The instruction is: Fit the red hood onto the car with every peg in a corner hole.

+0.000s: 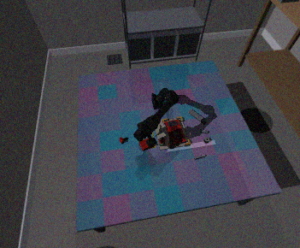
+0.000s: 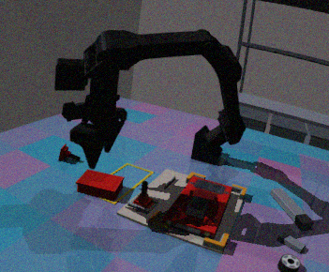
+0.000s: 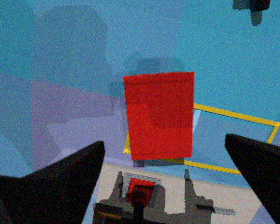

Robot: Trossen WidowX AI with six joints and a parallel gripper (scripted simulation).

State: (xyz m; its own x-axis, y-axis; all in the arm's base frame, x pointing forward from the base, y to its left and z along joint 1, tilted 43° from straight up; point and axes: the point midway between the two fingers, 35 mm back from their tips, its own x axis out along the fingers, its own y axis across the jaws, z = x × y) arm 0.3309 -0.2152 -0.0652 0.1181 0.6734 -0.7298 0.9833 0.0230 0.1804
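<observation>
Right now my gripper tip is 60 mm above the red hood. Round my gripper tip: grey engine block: 10 mm ahead, 240 mm to the left, 50 mm below; white jig board: 30 mm behind, 220 mm to the left, 70 mm below; small wheel: 100 mm ahead, 430 mm to the left, 70 mm below.
</observation>
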